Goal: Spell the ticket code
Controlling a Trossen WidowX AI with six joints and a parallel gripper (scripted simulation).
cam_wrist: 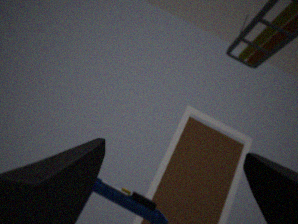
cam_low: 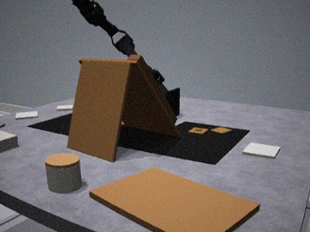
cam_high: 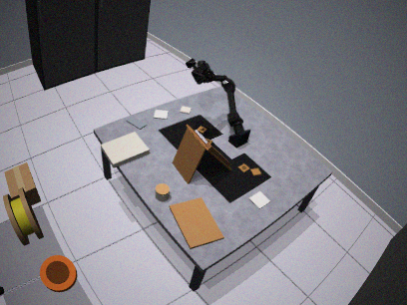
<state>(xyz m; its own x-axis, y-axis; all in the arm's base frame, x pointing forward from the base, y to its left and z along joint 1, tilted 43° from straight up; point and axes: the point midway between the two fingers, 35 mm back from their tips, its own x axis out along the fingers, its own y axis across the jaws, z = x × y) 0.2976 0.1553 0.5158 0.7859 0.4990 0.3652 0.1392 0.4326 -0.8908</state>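
Now: the white ticket 47 cm below my gripper tip, 29 cm to the left of it and 5 cm behind it. Round my gripper tip: grey card (56 cm below, 30 cm to the right, 18 cm ahead); cream card (56 cm below, 25 cm to the right, 24 cm behind); black mat (57 cm below, 24 cm to the left, 14 cm behind).
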